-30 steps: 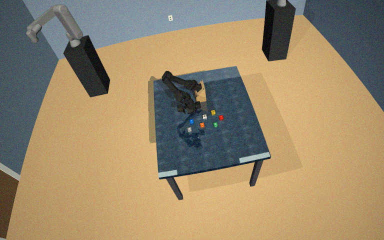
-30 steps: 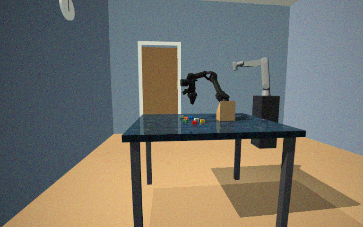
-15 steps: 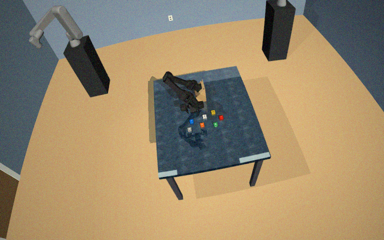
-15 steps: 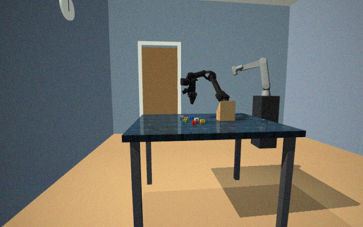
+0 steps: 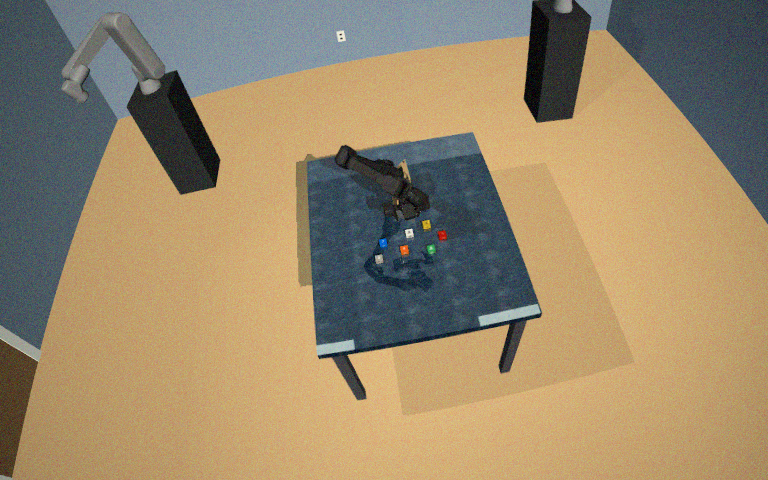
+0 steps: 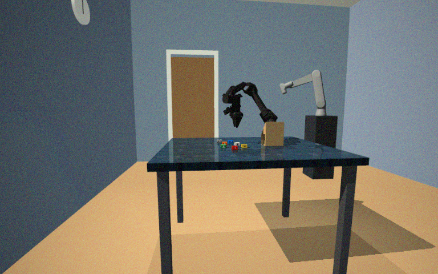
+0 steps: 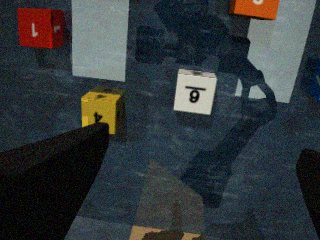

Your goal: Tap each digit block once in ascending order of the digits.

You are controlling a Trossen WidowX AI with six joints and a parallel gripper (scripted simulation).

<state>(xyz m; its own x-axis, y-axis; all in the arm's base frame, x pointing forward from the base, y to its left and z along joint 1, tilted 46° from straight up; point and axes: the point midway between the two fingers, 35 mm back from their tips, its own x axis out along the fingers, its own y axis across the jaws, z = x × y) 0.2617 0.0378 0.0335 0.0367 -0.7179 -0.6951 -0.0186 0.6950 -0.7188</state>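
The red block lies 30 mm ahead of my gripper tip, 140 mm to the left of it and 120 mm below it. Also, from my gripper tip: orange block: 70 mm ahead, 30 mm to the right, 120 mm below; white block: 10 mm behind, 120 mm below; yellow block: 40 mm behind, 80 mm to the left, 120 mm below.
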